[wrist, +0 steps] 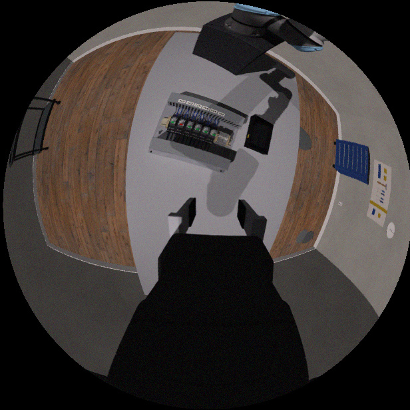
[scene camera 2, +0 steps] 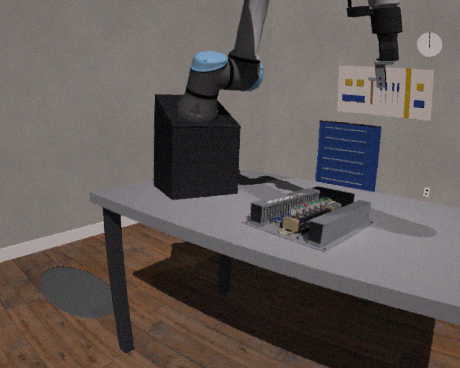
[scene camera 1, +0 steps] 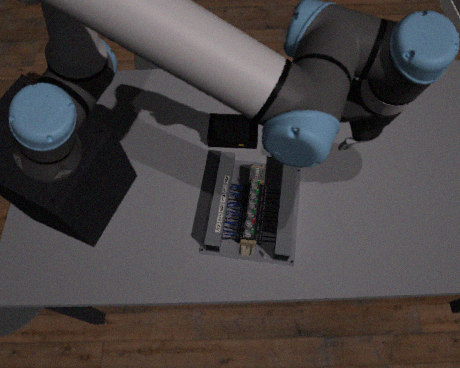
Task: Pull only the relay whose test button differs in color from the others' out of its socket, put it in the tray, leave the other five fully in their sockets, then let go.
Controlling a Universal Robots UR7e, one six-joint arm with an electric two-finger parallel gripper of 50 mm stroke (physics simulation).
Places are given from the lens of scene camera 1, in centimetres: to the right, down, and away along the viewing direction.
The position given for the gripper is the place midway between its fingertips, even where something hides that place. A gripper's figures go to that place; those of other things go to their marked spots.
gripper point(scene camera 1: 340, 134): 22, -10, 73
black tray point(scene camera 1: 243, 131): 4, -18, 123
